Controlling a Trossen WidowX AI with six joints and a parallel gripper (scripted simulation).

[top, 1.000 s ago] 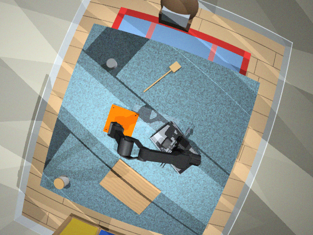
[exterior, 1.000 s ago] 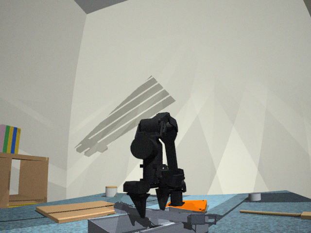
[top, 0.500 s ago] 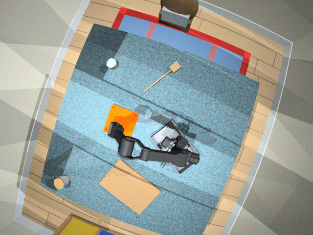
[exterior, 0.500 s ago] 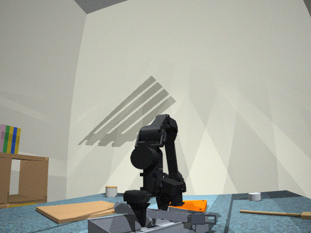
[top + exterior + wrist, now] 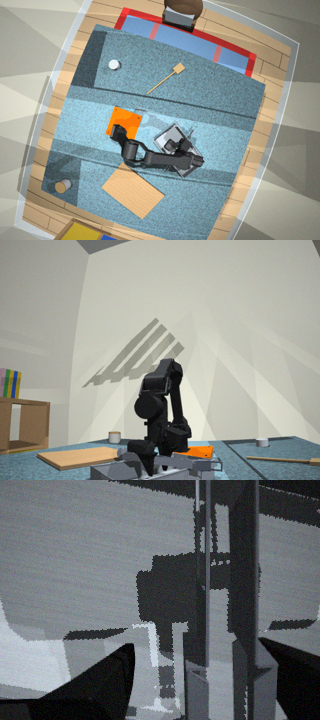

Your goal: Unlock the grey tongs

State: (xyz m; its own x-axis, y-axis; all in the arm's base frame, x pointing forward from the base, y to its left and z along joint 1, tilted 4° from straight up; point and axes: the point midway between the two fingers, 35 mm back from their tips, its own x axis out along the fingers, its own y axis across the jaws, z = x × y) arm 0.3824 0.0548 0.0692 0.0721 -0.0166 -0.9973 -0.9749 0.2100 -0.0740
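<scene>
Right now the grey roasting tin is 1 cm ahead of my gripper tip. Also, from my gripper tip: white cylinder: 61 cm behind, 32 cm to the left, 1 cm below; then wood-topped canister: 60 cm behind, 58 cm to the right; then wooden board: 39 cm to the right, 14 cm behind, 2 cm below.
</scene>
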